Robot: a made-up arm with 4 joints.
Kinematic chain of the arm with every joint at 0, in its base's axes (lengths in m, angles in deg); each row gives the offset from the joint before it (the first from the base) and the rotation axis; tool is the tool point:
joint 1: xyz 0 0 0.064 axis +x
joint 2: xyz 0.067 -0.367 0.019 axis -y
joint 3: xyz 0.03 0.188 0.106 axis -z
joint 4: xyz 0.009 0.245 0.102 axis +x
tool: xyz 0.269 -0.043 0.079
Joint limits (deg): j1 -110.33..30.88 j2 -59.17..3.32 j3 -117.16..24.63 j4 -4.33..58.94
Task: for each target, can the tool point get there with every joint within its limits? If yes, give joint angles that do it. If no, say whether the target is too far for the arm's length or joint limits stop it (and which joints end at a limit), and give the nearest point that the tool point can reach.
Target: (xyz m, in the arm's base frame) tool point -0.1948 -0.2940 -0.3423
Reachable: no: joint limits stop it (at a limit: joint 1, joint 2, joint 4) | nearest point -0.0466 0.1722 -0.1181 | short by 0.538 m
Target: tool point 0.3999 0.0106 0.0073
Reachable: yes | joints -89.47 -44.15 -18.22 50.22
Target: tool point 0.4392 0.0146 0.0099
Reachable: yes | joints -97.59 -44.61 -12.66 23.53
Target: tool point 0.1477 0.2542 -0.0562
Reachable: yes | joints -85.72 -4.06 -54.20 46.84
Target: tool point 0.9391 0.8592 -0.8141
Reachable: no: too far | nearest point 0.3537 0.2939 -0.0815 | short by 1.095 m
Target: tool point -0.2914 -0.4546 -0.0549
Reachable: no: joint limits stop it (at a limit: joint 1, joint 2, joint 3, joint 4) | nearest point -0.2314 -0.1728 0.3011 | short by 0.458 m
